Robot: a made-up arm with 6 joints.
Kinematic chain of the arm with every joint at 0, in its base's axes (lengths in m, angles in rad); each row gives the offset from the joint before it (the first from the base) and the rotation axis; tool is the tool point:
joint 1: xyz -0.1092 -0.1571 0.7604 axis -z
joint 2: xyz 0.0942 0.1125 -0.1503 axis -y
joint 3: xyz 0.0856 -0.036 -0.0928 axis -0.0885 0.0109 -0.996
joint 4: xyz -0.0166 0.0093 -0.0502 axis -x
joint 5: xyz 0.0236 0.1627 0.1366 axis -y
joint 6: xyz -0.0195 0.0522 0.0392 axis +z
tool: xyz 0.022 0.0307 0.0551
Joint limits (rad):
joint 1: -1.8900..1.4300
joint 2: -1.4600..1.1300
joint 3: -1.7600..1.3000
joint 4: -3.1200..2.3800
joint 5: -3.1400..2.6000
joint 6: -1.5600..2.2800
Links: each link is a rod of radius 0.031 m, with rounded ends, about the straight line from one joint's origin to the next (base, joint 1, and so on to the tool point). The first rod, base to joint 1, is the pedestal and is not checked.
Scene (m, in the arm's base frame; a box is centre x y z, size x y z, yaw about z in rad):
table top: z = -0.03
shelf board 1: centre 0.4 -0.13 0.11 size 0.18 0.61 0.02 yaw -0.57
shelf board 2: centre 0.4 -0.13 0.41 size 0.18 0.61 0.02 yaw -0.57
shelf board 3: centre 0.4 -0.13 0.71 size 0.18 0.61 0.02 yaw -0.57
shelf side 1: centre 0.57 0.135 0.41 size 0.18 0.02 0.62 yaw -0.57
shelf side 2: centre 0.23 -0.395 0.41 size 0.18 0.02 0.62 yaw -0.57
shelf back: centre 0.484 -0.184 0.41 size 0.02 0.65 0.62 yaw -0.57
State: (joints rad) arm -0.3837 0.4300 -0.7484 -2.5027 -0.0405 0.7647
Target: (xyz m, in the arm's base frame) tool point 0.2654 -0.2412 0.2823
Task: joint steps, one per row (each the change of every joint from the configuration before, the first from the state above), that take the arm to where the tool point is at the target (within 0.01 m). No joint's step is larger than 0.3 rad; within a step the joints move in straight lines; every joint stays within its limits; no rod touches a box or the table.
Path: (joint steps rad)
1: -0.2541 -0.0700 0.1633 0.0932 0.0962 0.0336
2: -0.2541 -0.0700 0.1632 0.0932 0.0962 0.0337
3: -0.2540 -0.0700 0.1633 0.0932 0.0962 0.0336
4: 0.1154 -0.1494 -0.0389 -0.2170 -0.0124 0.0041
5: 0.1155 -0.1495 -0.0388 -0.2169 -0.0125 0.0042
6: 0.1155 -0.1494 -0.0389 -0.2170 -0.0125 0.0041
7: 0.2204 0.0832 -0.1117 -0.0194 -0.0894 -0.0337
8: 0.2205 0.0832 -0.1116 -0.0194 -0.0894 -0.0337
9: 0.2204 0.0832 -0.1117 -0.0194 -0.0894 -0.0337

